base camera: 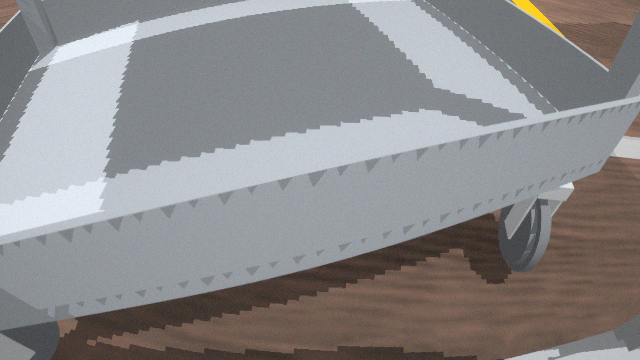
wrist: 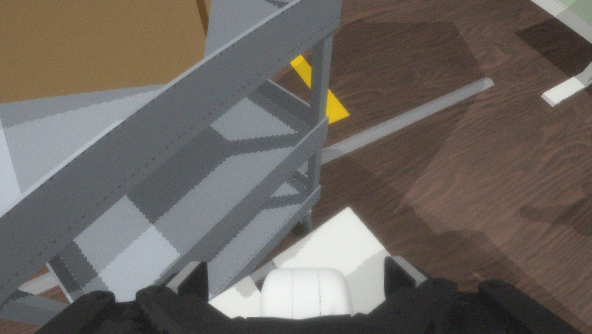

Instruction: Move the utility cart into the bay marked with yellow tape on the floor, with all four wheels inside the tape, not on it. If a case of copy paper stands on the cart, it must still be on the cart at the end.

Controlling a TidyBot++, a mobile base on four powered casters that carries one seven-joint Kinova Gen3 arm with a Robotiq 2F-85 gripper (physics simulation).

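Frame: origin at the arm's base, x ahead, y right, z down, level; centimetres.
Seen in the pictures: gripper, fingertip midpoint: [wrist: 296, 279].
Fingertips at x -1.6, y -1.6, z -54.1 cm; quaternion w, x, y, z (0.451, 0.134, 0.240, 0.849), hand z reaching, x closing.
Pixels of each thing's top centre, then the offset from my fingertips to it. "spot": a spot on its surface instead. Level surfaces: height alone.
- caster wheel, top centre: [base camera: 532, 200] dz +84.5, dx +31.4, dy +23.9 cm
- brown cardboard case, surface spot: [wrist: 100, 45] spot: dz +7.1, dx +36.5, dy -3.0 cm
- wooden floor, surface height: dz +93.7 cm
The grey utility cart [base camera: 310, 205] [wrist: 165, 117] fills much of both views, with raised rims around its shelves. In the base camera view one caster wheel [base camera: 525, 235] shows below the right part of the near rim, and part of another shows at the bottom left. A brown cardboard case [wrist: 100, 45] stands on the cart's top shelf in the wrist view. Yellow tape [base camera: 540, 17] [wrist: 337, 107] shows on the floor beyond the cart; how the wheels lie to it is hidden. My gripper [wrist: 296, 279] is open and empty, beside the cart's near side.
The white base [wrist: 345, 235] shows below the gripper, close to the cart. A pale grey strip [wrist: 410, 117] lies on the wooden floor [wrist: 450, 175] to the right of the cart. A white piece [wrist: 565, 91] and a pale green surface with a white edge show at the upper right in the wrist view.
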